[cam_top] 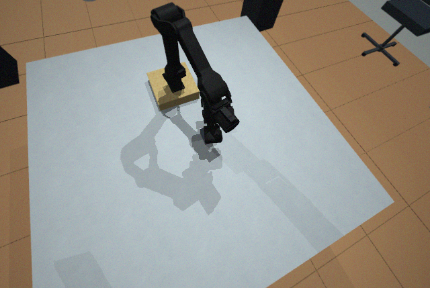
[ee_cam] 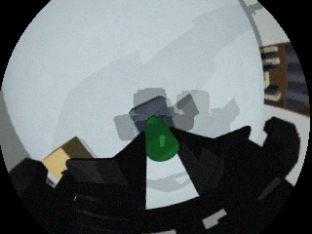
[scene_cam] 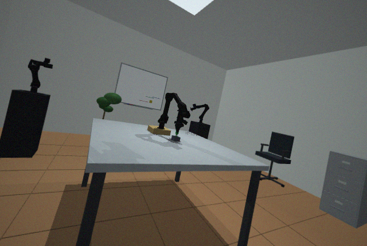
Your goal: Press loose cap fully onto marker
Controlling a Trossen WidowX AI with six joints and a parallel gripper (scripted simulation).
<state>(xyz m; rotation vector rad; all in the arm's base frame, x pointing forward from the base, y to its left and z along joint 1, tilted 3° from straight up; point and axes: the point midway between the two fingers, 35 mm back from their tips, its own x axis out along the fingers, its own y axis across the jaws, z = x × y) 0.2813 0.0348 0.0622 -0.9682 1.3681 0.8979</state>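
The green cap lies 10 mm above my gripper tip.
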